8 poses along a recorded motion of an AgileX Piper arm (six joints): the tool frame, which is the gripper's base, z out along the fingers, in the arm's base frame.
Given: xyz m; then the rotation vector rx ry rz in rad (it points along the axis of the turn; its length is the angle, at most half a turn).
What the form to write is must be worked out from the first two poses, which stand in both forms.
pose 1, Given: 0.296 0.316 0.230 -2.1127 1.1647 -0.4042
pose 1, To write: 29.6 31.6 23.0 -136.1 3.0 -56.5
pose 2, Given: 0.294 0.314 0.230 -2.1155 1.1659 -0.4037
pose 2, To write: 29.4 31.4 23.0 -136.3 3.0 -56.5
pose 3, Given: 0.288 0.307 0.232 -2.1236 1.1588 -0.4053
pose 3, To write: 28.8 30.7 23.2 -136.4 2.7 -56.2
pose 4, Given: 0.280 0.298 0.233 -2.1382 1.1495 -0.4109
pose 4, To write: 28.0 29.8 23.3 -136.8 2.0 -55.7
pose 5, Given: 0.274 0.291 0.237 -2.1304 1.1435 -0.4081
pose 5, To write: 27.4 29.1 23.7 -136.3 2.3 -55.5
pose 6, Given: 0.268 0.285 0.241 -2.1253 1.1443 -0.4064
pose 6, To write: 26.8 28.5 24.1 -136.1 2.5 -55.6
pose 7, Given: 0.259 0.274 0.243 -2.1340 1.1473 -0.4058
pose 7, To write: 25.9 27.4 24.3 -136.6 2.3 -55.6
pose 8, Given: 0.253 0.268 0.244 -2.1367 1.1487 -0.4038
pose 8, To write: 25.3 26.8 24.4 -136.8 2.4 -55.6
